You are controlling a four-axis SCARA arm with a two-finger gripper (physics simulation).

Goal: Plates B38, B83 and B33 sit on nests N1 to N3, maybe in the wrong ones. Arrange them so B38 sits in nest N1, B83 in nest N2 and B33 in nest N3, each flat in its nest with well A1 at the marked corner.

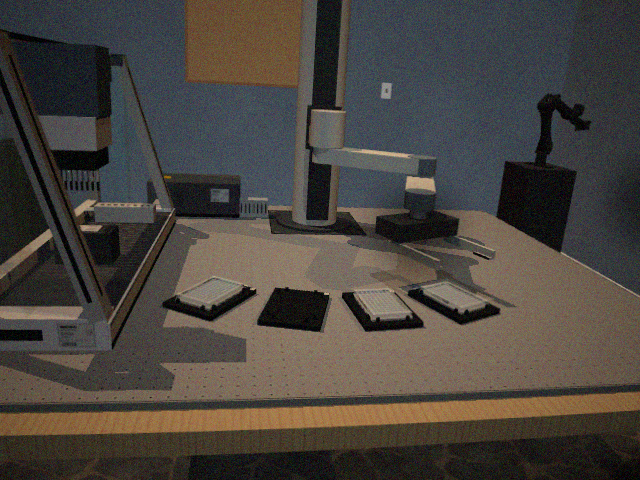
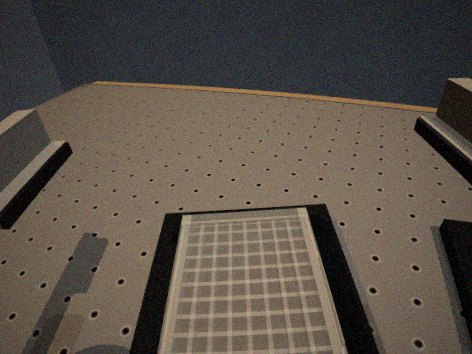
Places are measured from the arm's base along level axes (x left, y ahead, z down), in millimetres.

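Pixels of known places: gripper, between the fingertips: (image 1: 467, 260) (image 2: 237, 114); arm's base, origin of its link: (image 1: 313, 225).
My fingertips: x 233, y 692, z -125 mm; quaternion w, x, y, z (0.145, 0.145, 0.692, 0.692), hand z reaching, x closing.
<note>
Ahead of a thing's pixels: the offset from my fingertips to its top centre. "*": to the spot under its first point.
My gripper (image 1: 463, 256) (image 2: 237, 114) is open and empty, with its fingers wide apart, above and behind the rightmost nest. A clear plate {dy -22, dx -8, dz +86 mm} (image 1: 454, 296) (image 2: 250, 285) lies in that black nest {dy -22, dx -9, dz +90 mm} (image 1: 480, 313) (image 2: 159, 280) and looks flat. A second plate {dy +12, dx -181, dz +86 mm} (image 1: 383, 303) lies in the third nest {dy +12, dx -181, dz +90 mm} (image 1: 395, 324) from the left. A third plate {dy -49, dx -530, dz +86 mm} (image 1: 211, 291) lies in the leftmost nest {dy -49, dx -531, dz +90 mm} (image 1: 188, 310). The second nest {dy +3, dx -358, dz +90 mm} (image 1: 294, 310) from the left holds no plate. Plate labels, nest numbers and the A1 marks are too small to read.
A framed machine {* dy +158, dx -751, dz +71 mm} (image 1: 67, 328) stands at the left of the table. A dark box {* dy -727, dx -624, dz +32 mm} (image 1: 196, 193) stands at the back, left of the arm's column (image 1: 323, 67). A small dark arm (image 1: 544, 129) stands on a pedestal (image 1: 535, 204) at the right, beyond the table.
</note>
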